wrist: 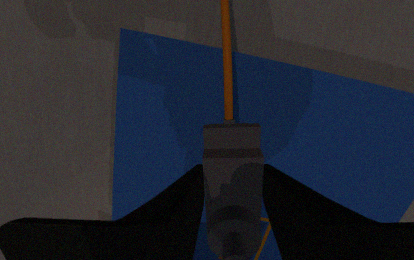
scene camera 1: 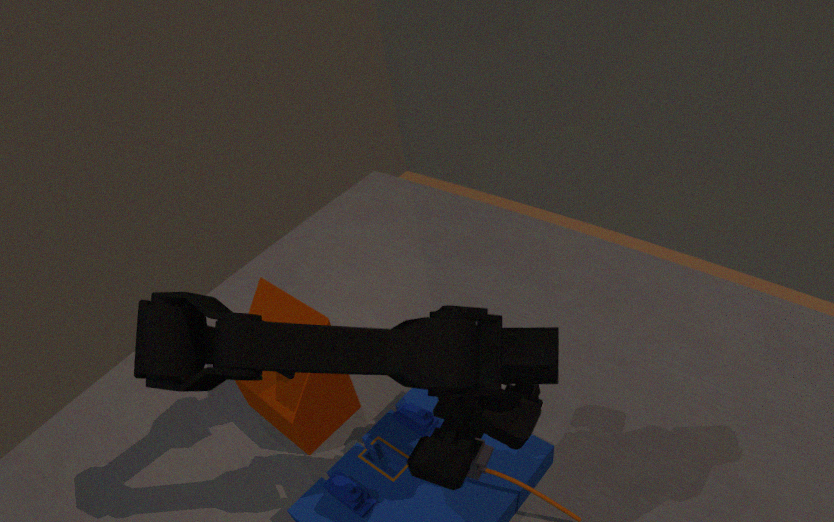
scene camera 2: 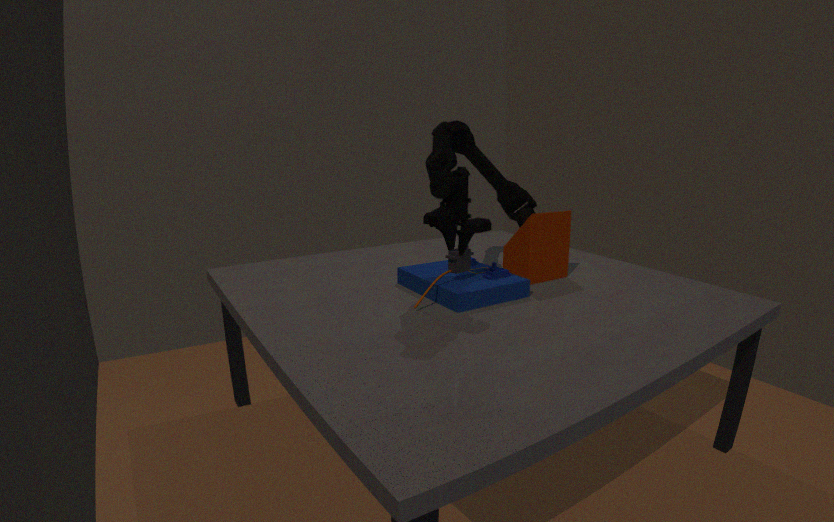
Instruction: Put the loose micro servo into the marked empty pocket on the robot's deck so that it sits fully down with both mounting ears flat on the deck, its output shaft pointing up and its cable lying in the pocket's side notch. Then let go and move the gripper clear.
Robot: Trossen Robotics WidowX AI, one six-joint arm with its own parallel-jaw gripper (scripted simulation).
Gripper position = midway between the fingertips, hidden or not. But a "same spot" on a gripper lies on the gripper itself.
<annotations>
my gripper: wrist; scene camera 1 470,450; scene camera 2
same spot on my gripper: (wrist: 173,217) = (scene camera 2: 459,237)
</annotations>
